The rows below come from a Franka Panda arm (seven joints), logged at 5 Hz.
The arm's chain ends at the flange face. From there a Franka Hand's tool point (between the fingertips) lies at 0.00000 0.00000 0.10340 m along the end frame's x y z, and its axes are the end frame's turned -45 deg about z.
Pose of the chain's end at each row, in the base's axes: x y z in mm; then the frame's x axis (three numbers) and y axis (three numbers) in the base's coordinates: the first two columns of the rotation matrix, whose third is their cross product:
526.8, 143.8, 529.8, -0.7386, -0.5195, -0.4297, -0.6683, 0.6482, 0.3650
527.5, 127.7, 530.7, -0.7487, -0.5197, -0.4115, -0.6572, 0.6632, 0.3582
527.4, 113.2, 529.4, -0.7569, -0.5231, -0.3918, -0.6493, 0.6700, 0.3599
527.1, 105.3, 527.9, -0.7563, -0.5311, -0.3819, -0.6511, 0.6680, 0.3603
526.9, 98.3, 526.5, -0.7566, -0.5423, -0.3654, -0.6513, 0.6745, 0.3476
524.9, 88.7, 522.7, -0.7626, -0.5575, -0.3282, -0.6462, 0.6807, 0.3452
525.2, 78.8, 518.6, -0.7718, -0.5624, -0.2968, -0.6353, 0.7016, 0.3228
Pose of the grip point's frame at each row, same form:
536.0, 201.4, 444.4, -0.0497, -0.8257, -0.5619, -0.9948, 0.0910, -0.0457
536.5, 183.4, 444.0, -0.0647, -0.8364, -0.5443, -0.9941, 0.1015, -0.0377
535.1, 167.7, 441.8, -0.0761, -0.8436, -0.5315, -0.9943, 0.1039, -0.0226
533.7, 159.2, 439.9, -0.0744, -0.8479, -0.5248, -0.9952, 0.0968, -0.0153
532.9, 150.1, 437.2, -0.0745, -0.8604, -0.5042, -0.9955, 0.0935, -0.0126
528.1, 137.8, 431.8, -0.0823, -0.8755, -0.4762, -0.9962, 0.0871, 0.0120
528.0, 124.1, 425.7, -0.0965, -0.8938, -0.4381, -0.9950, 0.0984, 0.0184

